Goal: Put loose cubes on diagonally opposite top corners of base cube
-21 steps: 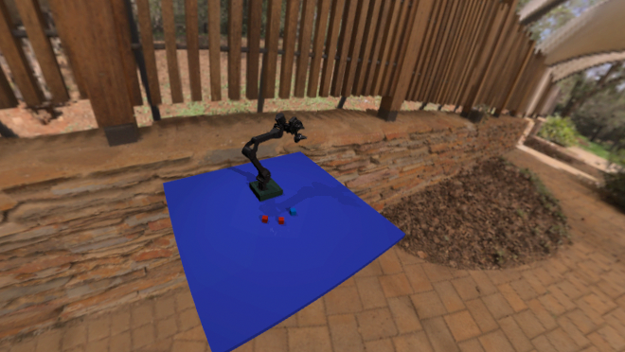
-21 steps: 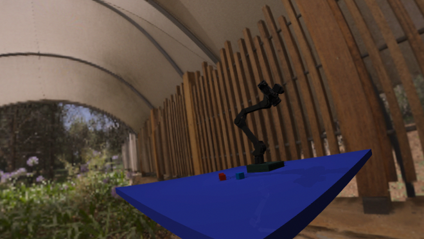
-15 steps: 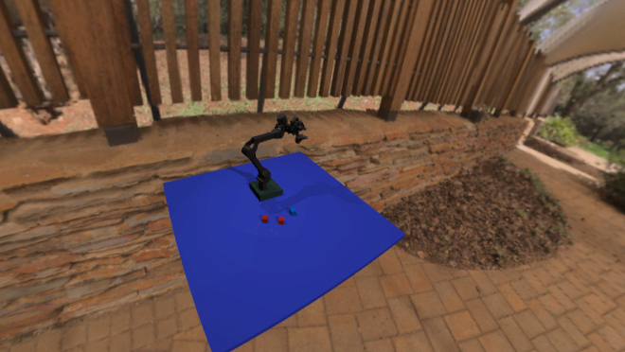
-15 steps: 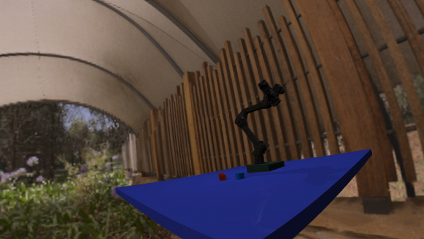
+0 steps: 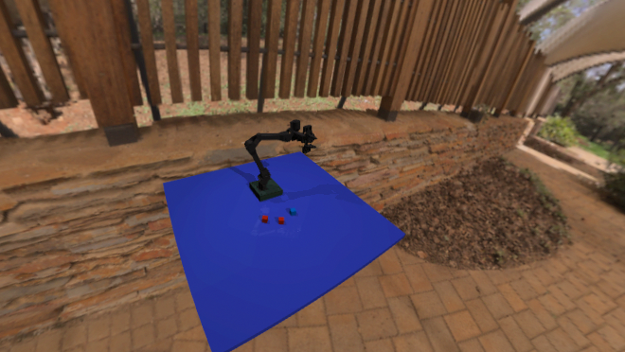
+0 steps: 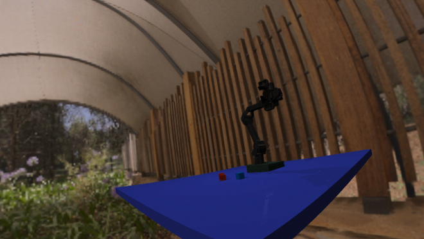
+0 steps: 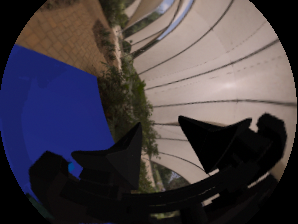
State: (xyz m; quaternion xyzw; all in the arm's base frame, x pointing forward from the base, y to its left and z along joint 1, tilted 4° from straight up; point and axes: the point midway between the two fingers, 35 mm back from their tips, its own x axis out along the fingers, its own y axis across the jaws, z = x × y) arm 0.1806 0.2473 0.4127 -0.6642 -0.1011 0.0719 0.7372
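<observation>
Now: the blue cube 440 mm below my gripper tip, 180 mm to the right of it and 90 mm ahead of it.
</observation>
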